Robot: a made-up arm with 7 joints. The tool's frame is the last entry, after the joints.
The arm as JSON. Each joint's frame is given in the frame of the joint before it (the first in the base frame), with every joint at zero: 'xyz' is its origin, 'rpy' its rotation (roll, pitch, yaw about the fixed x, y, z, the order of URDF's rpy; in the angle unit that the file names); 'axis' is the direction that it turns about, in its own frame. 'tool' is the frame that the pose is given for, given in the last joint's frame.
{
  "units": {
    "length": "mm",
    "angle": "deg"
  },
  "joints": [
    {
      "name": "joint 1",
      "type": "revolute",
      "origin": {
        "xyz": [
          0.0,
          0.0,
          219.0
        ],
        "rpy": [
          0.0,
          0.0,
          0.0
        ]
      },
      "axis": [
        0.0,
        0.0,
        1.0
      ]
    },
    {
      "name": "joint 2",
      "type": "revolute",
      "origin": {
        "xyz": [
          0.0,
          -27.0,
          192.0
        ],
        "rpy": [
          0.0,
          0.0,
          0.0
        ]
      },
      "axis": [
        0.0,
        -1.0,
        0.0
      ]
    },
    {
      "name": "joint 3",
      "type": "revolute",
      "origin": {
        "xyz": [
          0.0,
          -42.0,
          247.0
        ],
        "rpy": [
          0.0,
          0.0,
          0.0
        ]
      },
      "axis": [
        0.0,
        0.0,
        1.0
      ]
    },
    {
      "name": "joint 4",
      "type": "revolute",
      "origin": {
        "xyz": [
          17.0,
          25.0,
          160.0
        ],
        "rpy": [
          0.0,
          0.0,
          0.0
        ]
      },
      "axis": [
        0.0,
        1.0,
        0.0
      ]
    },
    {
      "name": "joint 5",
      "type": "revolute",
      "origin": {
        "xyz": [
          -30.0,
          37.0,
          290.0
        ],
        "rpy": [
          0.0,
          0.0,
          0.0
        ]
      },
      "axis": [
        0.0,
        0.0,
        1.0
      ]
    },
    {
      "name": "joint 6",
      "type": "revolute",
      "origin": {
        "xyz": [
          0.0,
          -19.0,
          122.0
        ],
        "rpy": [
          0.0,
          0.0,
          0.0
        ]
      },
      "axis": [
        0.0,
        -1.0,
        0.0
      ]
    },
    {
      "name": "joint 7",
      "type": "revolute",
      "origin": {
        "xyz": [
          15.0,
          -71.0,
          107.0
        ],
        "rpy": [
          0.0,
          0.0,
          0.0
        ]
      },
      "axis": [
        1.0,
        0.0,
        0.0
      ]
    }
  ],
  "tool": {
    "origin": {
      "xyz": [
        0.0,
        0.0,
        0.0
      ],
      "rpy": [
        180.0,
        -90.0,
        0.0
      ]
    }
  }
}
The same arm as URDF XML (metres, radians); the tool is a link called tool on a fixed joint. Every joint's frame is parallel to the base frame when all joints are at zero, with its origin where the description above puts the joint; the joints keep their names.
<robot name="arm">
  <joint name="tool_fixed" type="fixed">
    <parent link="link7"/>
    <child link="tool"/>
    <origin xyz="0.0000 0.0000 0.0000" rpy="3.1416 -1.5708 0.0000"/>
  </joint>
  <joint name="joint 7" type="continuous">
    <parent link="link6"/>
    <child link="link7"/>
    <origin xyz="0.0150 -0.0710 0.1070" rpy="0.0000 0.0000 0.0000"/>
    <axis xyz="1 0 0"/>
  </joint>
  <joint name="joint 6" type="continuous">
    <parent link="link5"/>
    <child link="link6"/>
    <origin xyz="0.0000 -0.0190 0.1220" rpy="0.0000 0.0000 0.0000"/>
    <axis xyz="0 -1 0"/>
  </joint>
  <joint name="joint 5" type="continuous">
    <parent link="link4"/>
    <child link="link5"/>
    <origin xyz="-0.0300 0.0370 0.2900" rpy="0.0000 0.0000 0.0000"/>
    <axis xyz="0 0 1"/>
  </joint>
  <joint name="joint 4" type="continuous">
    <parent link="link3"/>
    <child link="link4"/>
    <origin xyz="0.0170 0.0250 0.1600" rpy="0.0000 0.0000 0.0000"/>
    <axis xyz="0 1 0"/>
  </joint>
  <joint name="joint 3" type="continuous">
    <parent link="link2"/>
    <child link="link3"/>
    <origin xyz="0.0000 -0.0420 0.2470" rpy="0.0000 0.0000 0.0000"/>
    <axis xyz="0 0 1"/>
  </joint>
  <joint name="joint 2" type="continuous">
    <parent link="link1"/>
    <child link="link2"/>
    <origin xyz="0.0000 -0.0270 0.1920" rpy="0.0000 0.0000 0.0000"/>
    <axis xyz="0 -1 0"/>
  </joint>
  <joint name="joint 1" type="continuous">
    <parent link="base_link"/>
    <child link="link1"/>
    <origin xyz="0.0000 0.0000 0.2190" rpy="0.0000 0.0000 0.0000"/>
    <axis xyz="0 0 1"/>
  </joint>
  <link name="base_link"/>
  <link name="link1"/>
  <link name="link2"/>
  <link name="link3"/>
  <link name="link4"/>
  <link name="link5"/>
  <link name="link6"/>
  <link name="link7"/>
  <link name="tool"/>
</robot>

